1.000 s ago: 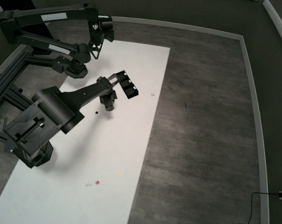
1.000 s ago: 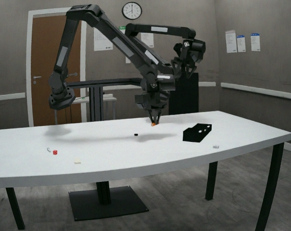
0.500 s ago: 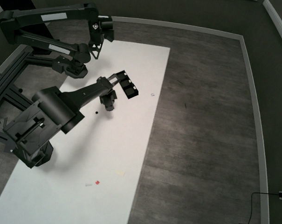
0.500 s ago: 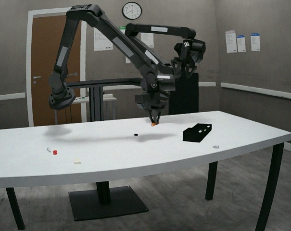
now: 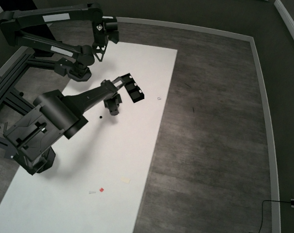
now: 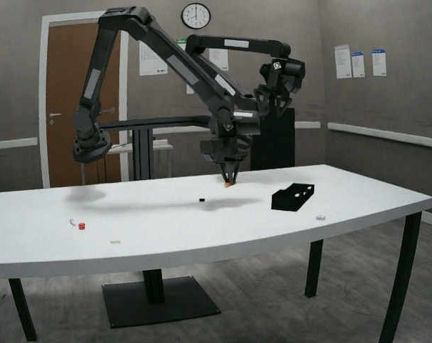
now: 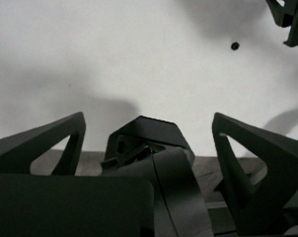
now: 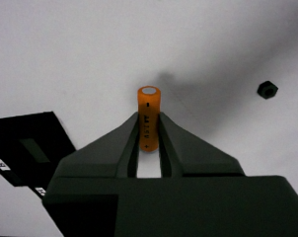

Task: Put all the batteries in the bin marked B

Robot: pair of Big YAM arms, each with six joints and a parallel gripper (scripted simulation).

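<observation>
The orange battery lies right at my right hand. From my right hand the other things lie so: silver-white piece: 250 mm ahead, 160 mm to the left, 70 mm below; then black bin strip: 40 mm ahead, 220 mm to the left, 60 mm below; then black nut: 110 mm behind, 50 mm to the right, 80 mm below.
</observation>
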